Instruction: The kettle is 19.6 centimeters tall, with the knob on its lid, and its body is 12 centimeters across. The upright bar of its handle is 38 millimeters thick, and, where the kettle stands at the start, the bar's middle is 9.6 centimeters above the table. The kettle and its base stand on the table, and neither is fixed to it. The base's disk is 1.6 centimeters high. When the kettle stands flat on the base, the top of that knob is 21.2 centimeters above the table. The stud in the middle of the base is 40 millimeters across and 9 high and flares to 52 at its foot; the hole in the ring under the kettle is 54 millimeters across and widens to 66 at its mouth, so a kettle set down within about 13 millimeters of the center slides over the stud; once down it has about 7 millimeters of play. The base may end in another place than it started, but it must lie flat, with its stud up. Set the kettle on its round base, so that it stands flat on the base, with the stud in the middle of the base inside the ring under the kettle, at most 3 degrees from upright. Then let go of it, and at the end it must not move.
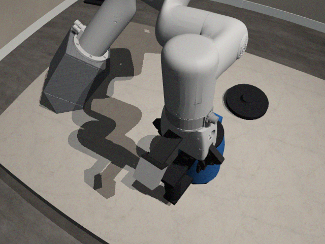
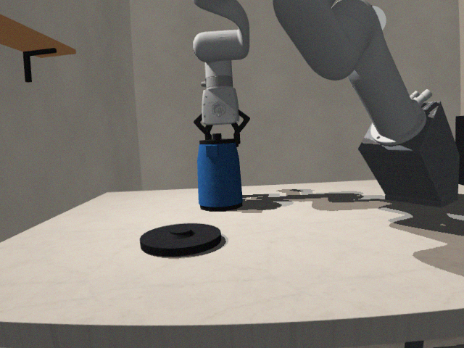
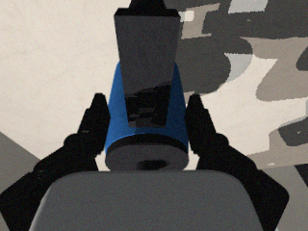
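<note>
Right now my hand is 30 mm to the right of the blue kettle and 70 mm above it. The rest, counted from my hand: round black base 50 mm ahead, 360 mm to the left, 160 mm below.
</note>
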